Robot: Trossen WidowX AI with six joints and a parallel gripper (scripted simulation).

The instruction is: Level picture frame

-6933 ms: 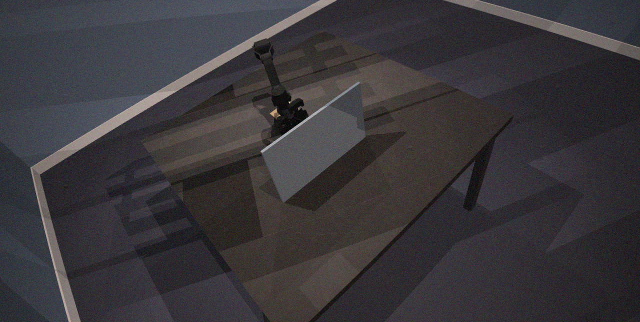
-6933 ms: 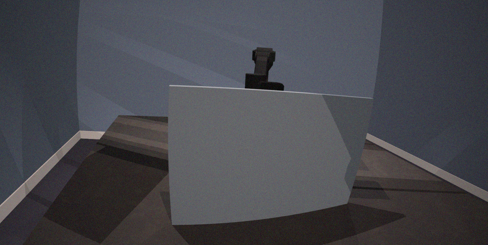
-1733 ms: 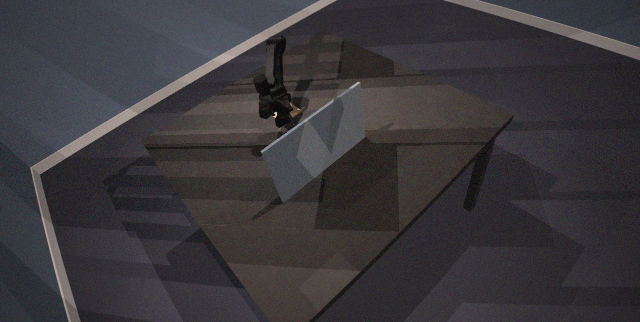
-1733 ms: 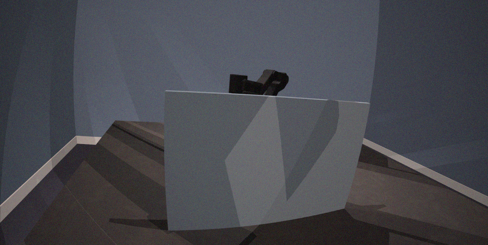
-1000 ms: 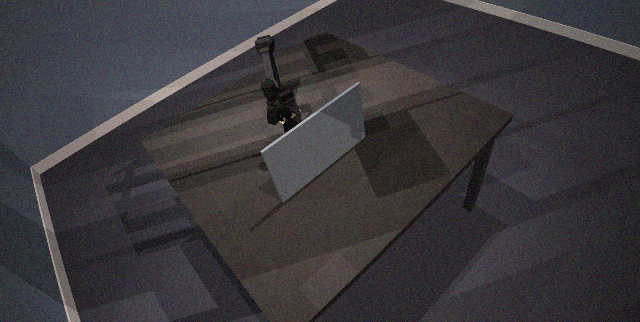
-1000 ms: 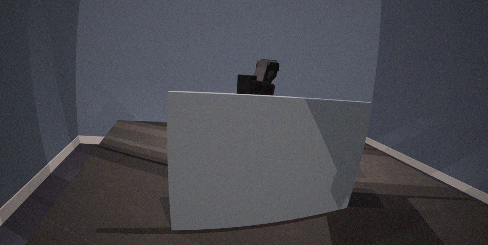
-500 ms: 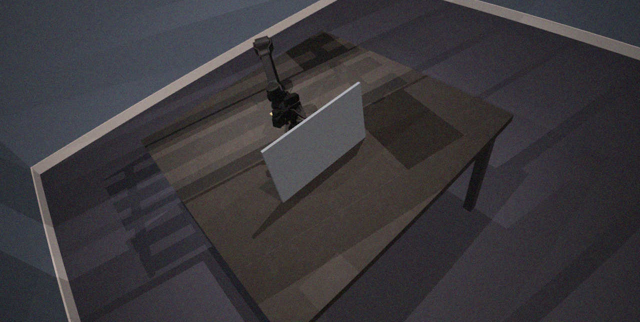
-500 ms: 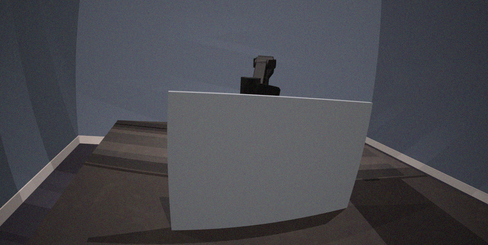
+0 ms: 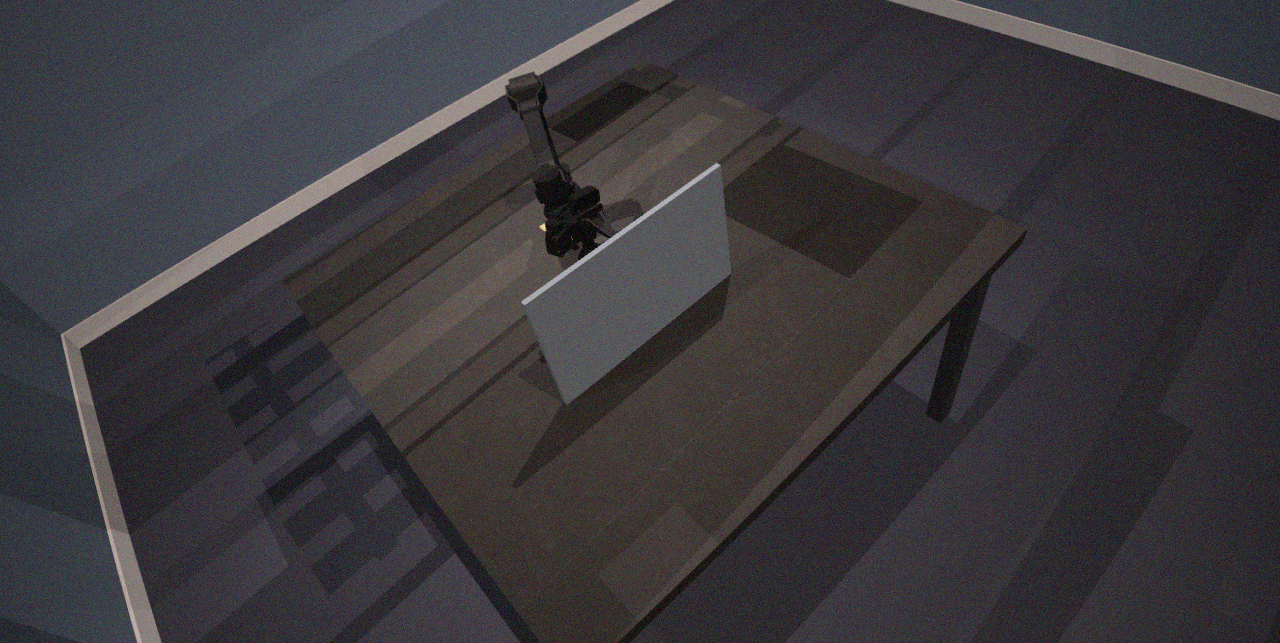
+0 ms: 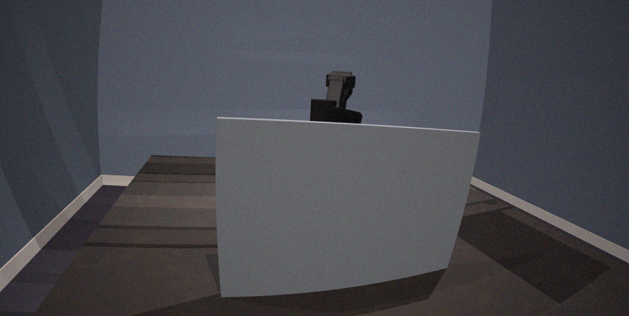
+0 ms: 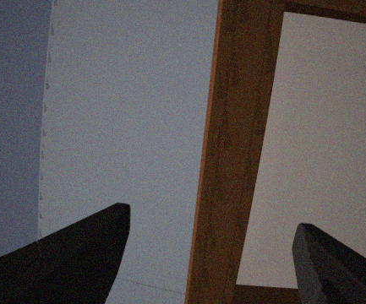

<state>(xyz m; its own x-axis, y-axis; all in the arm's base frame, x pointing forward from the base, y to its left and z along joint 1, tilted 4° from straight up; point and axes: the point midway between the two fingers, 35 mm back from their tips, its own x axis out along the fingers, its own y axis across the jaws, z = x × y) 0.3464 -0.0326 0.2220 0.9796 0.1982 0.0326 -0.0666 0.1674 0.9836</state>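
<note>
Right now my gripper tip is 4 cm short of the wooden picture frame and 6 cm above it. The rest, counted from my gripper tip: grey wall panel (5 cm ahead, 1 cm to the left, 7 cm below).
</note>
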